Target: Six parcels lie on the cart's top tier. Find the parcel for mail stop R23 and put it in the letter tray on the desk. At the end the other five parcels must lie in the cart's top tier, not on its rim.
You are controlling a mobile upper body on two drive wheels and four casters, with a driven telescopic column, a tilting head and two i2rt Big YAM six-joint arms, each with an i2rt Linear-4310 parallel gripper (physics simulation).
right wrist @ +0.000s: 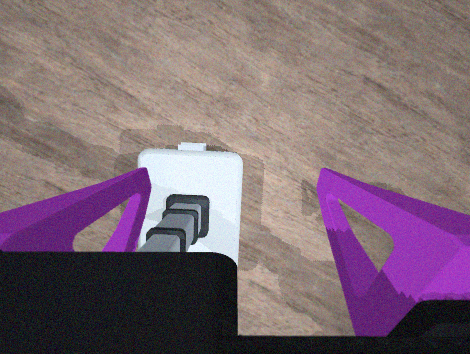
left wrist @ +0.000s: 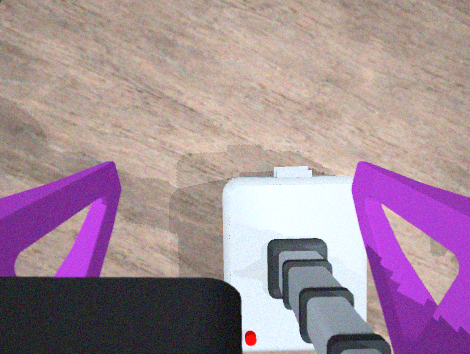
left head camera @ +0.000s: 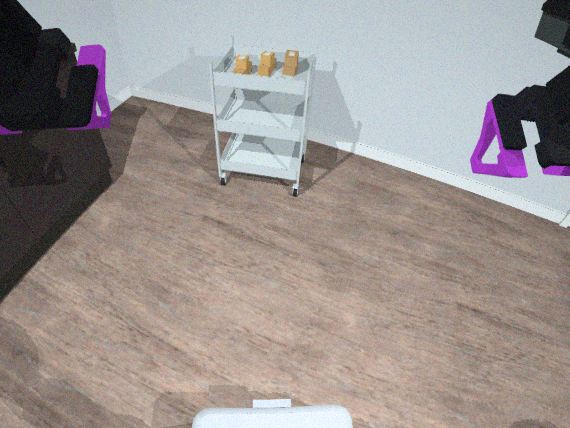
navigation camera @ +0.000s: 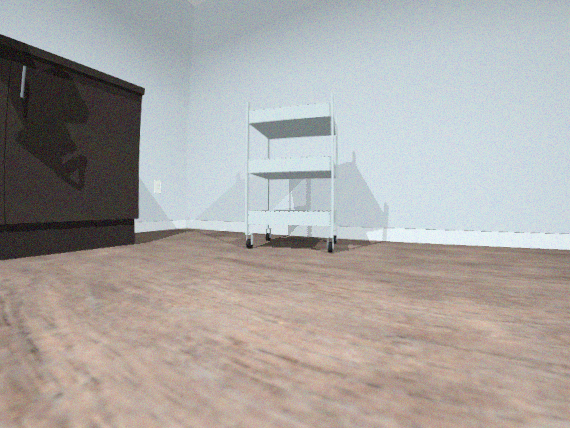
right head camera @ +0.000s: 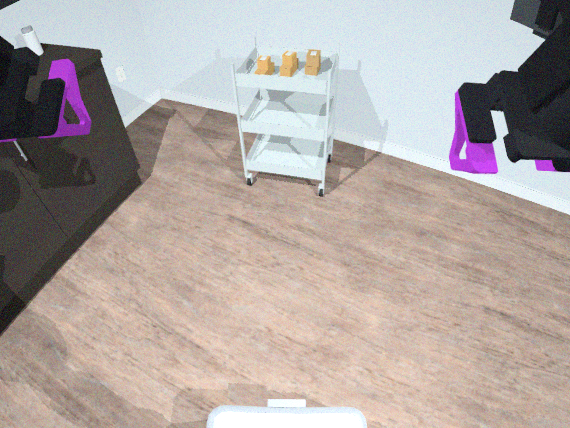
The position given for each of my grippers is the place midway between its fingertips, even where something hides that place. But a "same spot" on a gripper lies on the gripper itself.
Scene:
my left gripper: left wrist 236,175; left head camera; right head camera; not seen in the right wrist view (out of frame); not seen in the navigation camera view (out of frame)
my right gripper: right wrist 234,177; left head camera 509,167; right head camera 495,163; not seen in the left wrist view (out of frame); not seen in the navigation camera view (out of frame)
same spot on dark cabinet: (right head camera: 65,187) = (navigation camera: 43,164)
same spot on my left gripper: (left head camera: 86,86) = (right head camera: 53,98)

